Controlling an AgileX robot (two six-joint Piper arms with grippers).
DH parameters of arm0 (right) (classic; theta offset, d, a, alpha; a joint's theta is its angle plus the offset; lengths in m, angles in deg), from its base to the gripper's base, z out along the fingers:
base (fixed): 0 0 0 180
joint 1: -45.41 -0.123 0 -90
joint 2: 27.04 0 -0.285 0
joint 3: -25.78 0 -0.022 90
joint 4: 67.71 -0.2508 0 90
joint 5: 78.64 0 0.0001 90
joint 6: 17.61 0.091 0 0
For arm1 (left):
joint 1: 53.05 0.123 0 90
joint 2: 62.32 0 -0.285 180
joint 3: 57.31 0 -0.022 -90
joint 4: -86.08 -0.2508 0 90
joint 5: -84.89 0 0.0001 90
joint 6: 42.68 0.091 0 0
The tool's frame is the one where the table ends.
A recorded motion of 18 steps. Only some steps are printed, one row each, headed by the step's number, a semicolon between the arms.
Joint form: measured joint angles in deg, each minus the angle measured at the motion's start. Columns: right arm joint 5, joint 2, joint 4, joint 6, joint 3, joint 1; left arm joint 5, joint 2, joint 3, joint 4, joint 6, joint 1.
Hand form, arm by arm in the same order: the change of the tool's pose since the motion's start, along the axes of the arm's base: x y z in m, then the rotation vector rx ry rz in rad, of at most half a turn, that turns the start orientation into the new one. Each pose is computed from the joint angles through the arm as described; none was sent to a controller.
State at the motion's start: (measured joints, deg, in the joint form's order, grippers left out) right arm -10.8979 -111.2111 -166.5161 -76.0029 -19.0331 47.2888; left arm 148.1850 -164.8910 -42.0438 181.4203 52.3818 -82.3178
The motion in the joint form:
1: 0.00 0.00 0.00 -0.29 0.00 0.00; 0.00 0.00 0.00 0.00 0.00 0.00
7: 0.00 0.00 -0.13 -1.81 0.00 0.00; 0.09 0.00 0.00 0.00 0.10 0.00
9: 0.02 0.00 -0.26 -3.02 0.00 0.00; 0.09 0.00 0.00 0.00 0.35 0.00
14: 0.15 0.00 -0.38 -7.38 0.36 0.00; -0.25 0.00 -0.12 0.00 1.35 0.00
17: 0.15 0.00 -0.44 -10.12 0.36 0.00; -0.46 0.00 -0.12 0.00 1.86 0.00
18: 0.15 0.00 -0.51 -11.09 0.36 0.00; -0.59 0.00 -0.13 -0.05 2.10 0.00
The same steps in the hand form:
1: 0.0000 0.0000 0.0000 -0.0021 -0.0046 0.0006; 0.0000 0.0000 0.0000 0.0000 0.0000 0.0000
7: 0.0001 0.0000 0.0001 -0.0113 -0.0285 0.0026; -0.0001 0.0000 0.0001 -0.0008 -0.0015 -0.0016
9: 0.0002 -0.0001 0.0003 -0.0181 -0.0477 0.0041; -0.0001 0.0000 0.0001 -0.0010 -0.0058 -0.0022
14: 0.0011 0.0000 0.0021 -0.0469 -0.1230 0.0138; 0.0006 -0.0001 0.0004 -0.0003 -0.0258 0.0006
17: 0.0012 -0.0001 0.0022 -0.0659 -0.1661 0.0190; 0.0009 -0.0001 0.0002 0.0009 -0.0351 0.0026
18: 0.0012 -0.0001 0.0023 -0.0721 -0.1814 0.0202; 0.0010 -0.0001 0.0001 0.0024 -0.0401 0.0036

